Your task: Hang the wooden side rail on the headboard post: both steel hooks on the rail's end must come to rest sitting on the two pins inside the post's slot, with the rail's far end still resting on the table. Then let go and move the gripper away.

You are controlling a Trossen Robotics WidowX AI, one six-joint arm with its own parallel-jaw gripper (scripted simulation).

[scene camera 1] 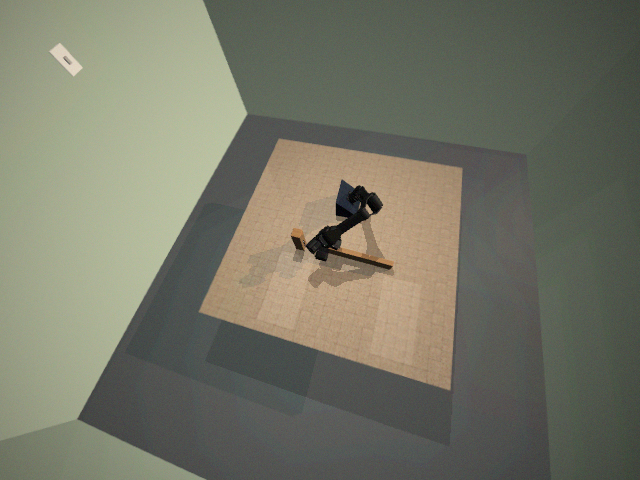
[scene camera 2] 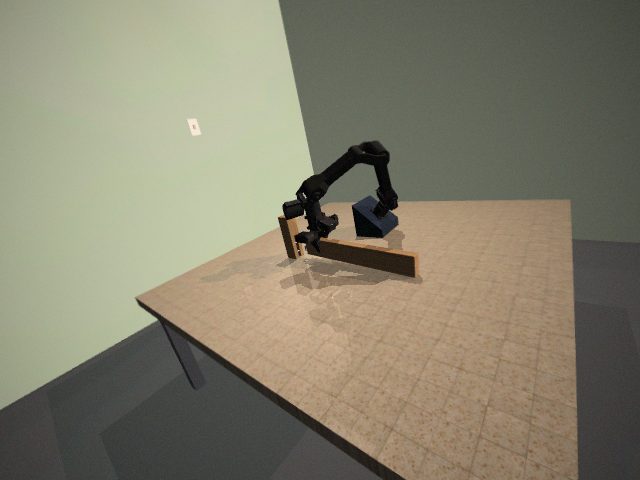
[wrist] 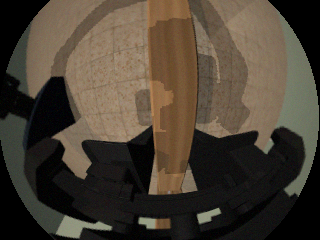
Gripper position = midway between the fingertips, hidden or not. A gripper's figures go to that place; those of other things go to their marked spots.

The gripper [scene camera 2: 322, 250]: 105 cm from the lens. A wooden side rail [scene camera 2: 406, 263]: 85 cm from the lens.
